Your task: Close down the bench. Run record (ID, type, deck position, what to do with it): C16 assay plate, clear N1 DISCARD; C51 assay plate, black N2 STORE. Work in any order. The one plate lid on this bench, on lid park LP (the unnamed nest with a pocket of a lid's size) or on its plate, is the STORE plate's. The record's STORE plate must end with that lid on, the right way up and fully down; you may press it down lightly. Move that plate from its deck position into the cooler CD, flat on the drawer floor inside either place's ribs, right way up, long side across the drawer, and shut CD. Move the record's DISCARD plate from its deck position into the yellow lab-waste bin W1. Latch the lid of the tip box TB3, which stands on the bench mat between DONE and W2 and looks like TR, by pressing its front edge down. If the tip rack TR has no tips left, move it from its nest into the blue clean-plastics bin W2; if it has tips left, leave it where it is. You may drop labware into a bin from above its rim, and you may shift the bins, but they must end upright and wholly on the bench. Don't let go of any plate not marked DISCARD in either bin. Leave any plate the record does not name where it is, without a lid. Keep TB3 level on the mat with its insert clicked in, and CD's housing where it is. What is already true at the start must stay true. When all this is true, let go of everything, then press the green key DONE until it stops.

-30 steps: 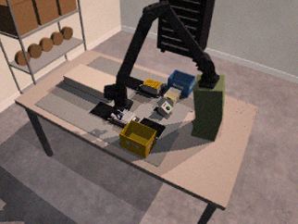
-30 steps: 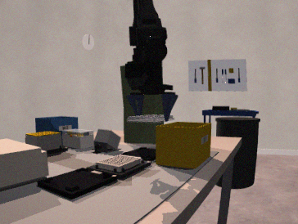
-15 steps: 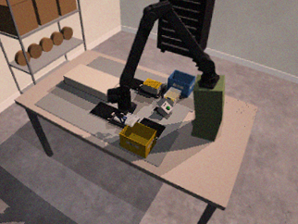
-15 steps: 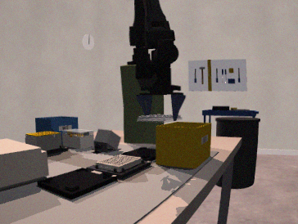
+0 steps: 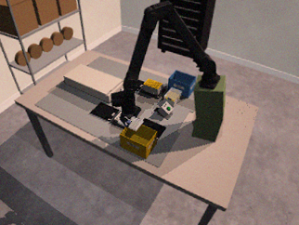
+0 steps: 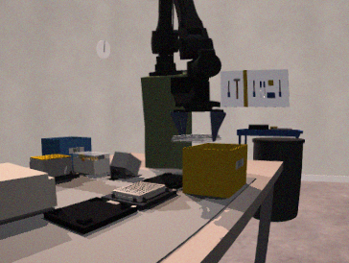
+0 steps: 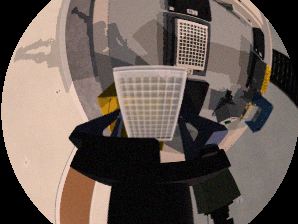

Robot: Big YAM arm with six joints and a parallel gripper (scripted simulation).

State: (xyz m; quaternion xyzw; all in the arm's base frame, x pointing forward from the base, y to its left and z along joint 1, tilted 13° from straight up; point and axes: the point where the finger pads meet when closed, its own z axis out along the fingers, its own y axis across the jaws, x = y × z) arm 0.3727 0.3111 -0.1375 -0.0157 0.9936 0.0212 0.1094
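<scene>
The yellow-topped tip rack TR lies 480 mm to the right of my hand, 120 mm ahead of it and 90 mm below it. Also, from my hand: DONE key block: 300 mm to the right, 90 mm below, 80 mm behind; then yellow bin W1: 110 mm below, 70 mm behind, 30 mm to the left; then white gridded plate: 130 mm below, 120 mm ahead, 100 mm to the right.
</scene>
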